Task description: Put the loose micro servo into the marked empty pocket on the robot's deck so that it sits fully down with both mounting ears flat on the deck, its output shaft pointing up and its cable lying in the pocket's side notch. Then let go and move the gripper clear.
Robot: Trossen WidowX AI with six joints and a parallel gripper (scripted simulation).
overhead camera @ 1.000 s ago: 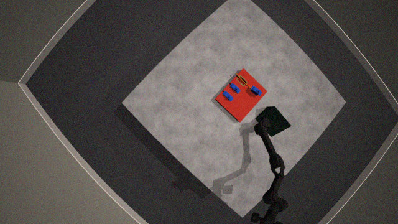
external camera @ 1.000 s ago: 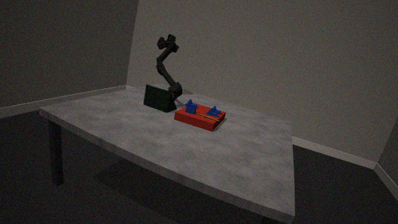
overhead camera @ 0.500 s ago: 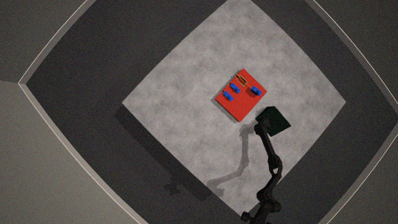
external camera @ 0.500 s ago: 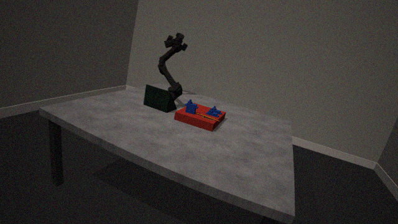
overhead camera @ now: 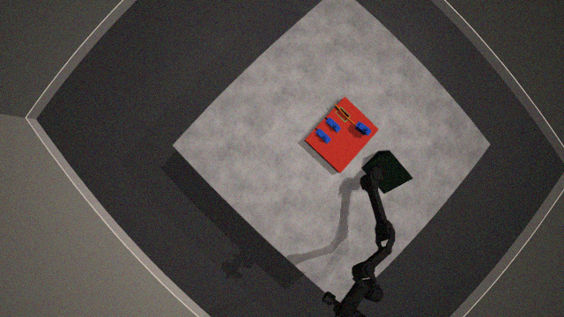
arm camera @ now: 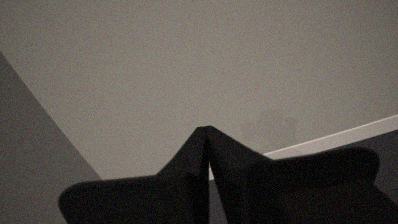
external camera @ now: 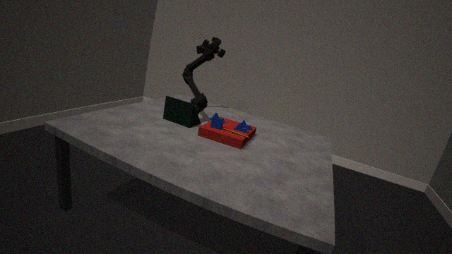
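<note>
The red deck is 570 mm to the right of my gripper tip, 470 mm ahead of it and 420 mm below it.
</note>
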